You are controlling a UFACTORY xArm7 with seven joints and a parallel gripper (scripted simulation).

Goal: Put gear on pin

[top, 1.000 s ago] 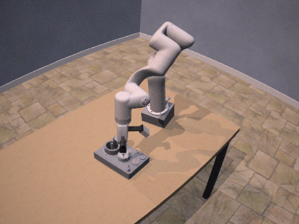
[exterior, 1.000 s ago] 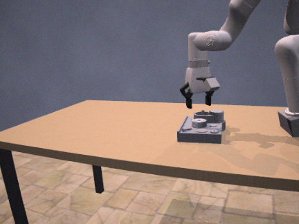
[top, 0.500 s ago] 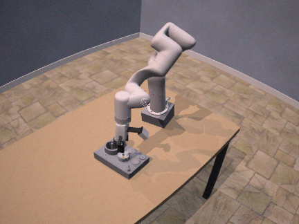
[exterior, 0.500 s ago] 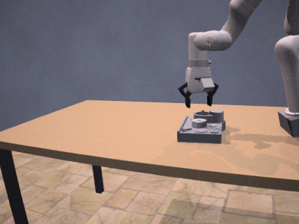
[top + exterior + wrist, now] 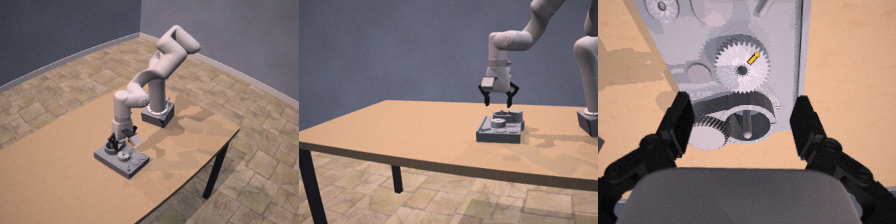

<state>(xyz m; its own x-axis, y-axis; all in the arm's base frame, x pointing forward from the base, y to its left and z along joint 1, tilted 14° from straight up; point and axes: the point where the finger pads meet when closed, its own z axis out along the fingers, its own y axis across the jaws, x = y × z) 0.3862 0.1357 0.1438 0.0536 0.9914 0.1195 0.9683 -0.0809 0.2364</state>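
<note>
Now: the grey gear 8 cm below my hand. Also, from my hand: flat disc (3 cm behind, 6 cm to the left, 9 cm below); grey pin (4 cm ahead, 8 cm to the left, 9 cm below).
</note>
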